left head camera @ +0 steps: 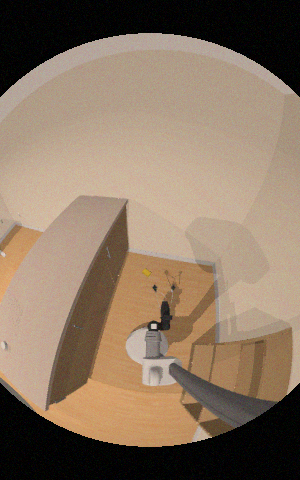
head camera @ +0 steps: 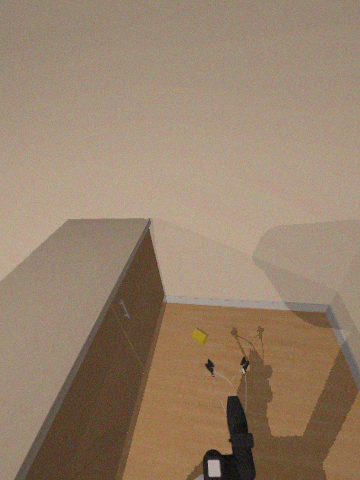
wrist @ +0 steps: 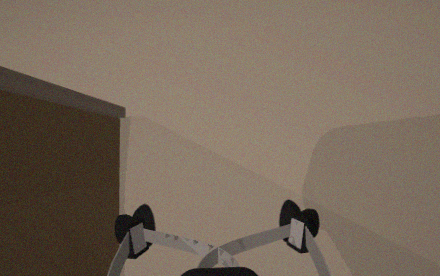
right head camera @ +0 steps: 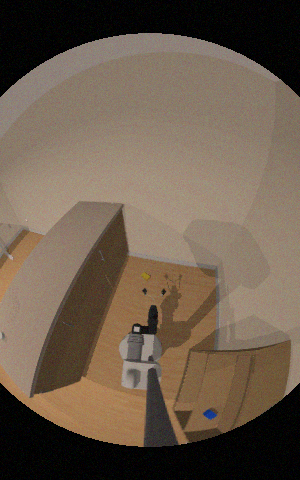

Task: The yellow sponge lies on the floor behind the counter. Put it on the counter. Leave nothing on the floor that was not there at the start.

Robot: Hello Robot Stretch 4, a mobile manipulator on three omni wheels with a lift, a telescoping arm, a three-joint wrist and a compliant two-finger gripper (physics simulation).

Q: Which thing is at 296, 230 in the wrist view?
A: The gripper.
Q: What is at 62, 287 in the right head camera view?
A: A counter.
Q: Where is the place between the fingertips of the gripper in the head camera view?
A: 226, 358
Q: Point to a counter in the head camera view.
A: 87, 300
